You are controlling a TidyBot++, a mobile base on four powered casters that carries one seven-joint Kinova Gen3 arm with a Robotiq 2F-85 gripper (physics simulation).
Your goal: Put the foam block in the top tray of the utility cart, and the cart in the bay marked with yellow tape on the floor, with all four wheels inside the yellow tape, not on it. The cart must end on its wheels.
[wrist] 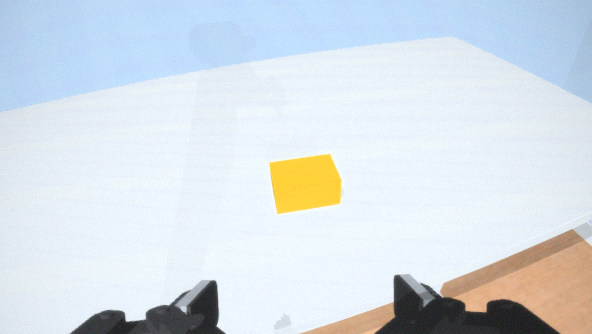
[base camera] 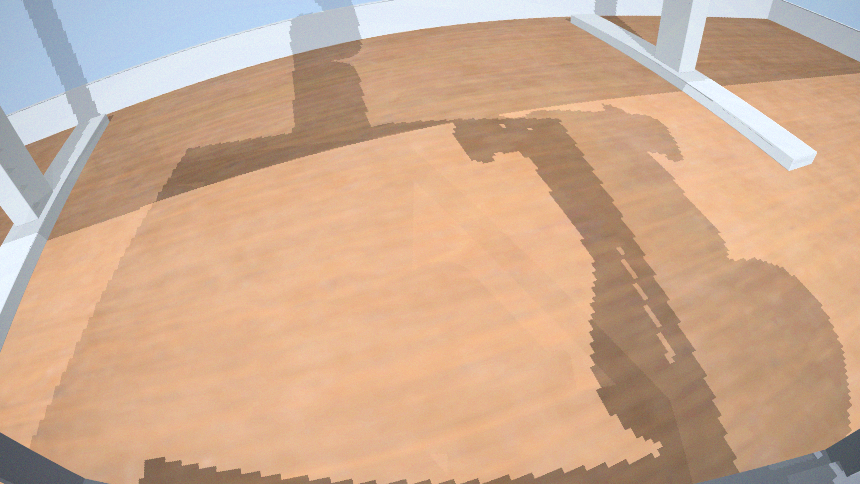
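Observation:
The foam block (wrist: 306, 184) is a yellow-orange block that lies on the white table top (wrist: 125, 200) in the wrist view. My gripper (wrist: 305, 298) is open, with its two fingers wide apart at the bottom of the wrist view. It is above the table's near part, on the near side of the block, and apart from it. The utility cart and the yellow-taped bay do not show in either view.
In the base camera view, the table's white legs end in long feet on the floor, one foot (base camera: 740, 123) at the right and one foot (base camera: 60, 174) at the left. A blue wall (base camera: 180, 36) (wrist: 100, 40) stands behind the table. Shadows fall on the wooden floor (base camera: 300, 300).

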